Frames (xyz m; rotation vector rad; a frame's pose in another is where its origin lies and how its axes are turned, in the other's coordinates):
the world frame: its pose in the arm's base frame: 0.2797 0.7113 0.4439 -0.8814 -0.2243 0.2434
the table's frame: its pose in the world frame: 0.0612 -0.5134 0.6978 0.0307 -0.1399 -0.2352
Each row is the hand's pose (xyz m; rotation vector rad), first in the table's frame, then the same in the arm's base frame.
Working: the table's frame: its pose in the arm's base frame: 0.1941 0.9260 1.2811 -0.8003 -0.4501 0.0890

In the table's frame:
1: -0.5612 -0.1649 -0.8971 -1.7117 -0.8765 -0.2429
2: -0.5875 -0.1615 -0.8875 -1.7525 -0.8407 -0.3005
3: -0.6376 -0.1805 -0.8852 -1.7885 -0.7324 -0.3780
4: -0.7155 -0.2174 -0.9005 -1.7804 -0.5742 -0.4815
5: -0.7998 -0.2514 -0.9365 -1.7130 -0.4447 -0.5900
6: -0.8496 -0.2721 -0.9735 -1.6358 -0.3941 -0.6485
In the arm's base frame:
1: 0.0516 0.0700 0.6535 -2.3914 -1.5172 -0.2368
2: 0.0241 0.0724 0.6475 -2.4158 -1.5037 -0.3291
3: -0.0238 0.0484 0.6446 -2.4319 -1.4186 -0.4734
4: -0.0909 -0.0067 0.6338 -2.3935 -1.2888 -0.6510
5: -0.1549 -0.0753 0.6061 -2.2901 -1.1921 -0.7979
6: -0.1861 -0.1268 0.5806 -2.1936 -1.1610 -0.8532

